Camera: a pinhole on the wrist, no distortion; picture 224 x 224 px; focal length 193.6 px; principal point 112.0 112.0 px. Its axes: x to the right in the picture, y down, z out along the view. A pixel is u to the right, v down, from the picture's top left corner.
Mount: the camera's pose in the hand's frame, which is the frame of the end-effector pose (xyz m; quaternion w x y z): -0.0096 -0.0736 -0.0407 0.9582 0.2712 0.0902 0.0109
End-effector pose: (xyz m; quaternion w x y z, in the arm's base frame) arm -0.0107 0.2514 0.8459 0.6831 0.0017 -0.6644 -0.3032
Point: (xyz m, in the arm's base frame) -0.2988 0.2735 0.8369
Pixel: 82 207
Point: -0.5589 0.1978 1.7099
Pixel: outside the picture
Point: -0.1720 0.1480 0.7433
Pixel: 43 75
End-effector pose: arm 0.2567 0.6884 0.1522 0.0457 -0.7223 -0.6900 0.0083
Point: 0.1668 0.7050 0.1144
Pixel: 122 191
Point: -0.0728 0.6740 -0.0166
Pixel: 60 60
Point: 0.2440 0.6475 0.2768
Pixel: behind the camera
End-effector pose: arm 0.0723 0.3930 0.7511 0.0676 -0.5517 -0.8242 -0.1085
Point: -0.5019 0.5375 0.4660
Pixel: 180 51
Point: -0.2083 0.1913 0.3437
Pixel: 8 85
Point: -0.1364 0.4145 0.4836
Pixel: 104 136
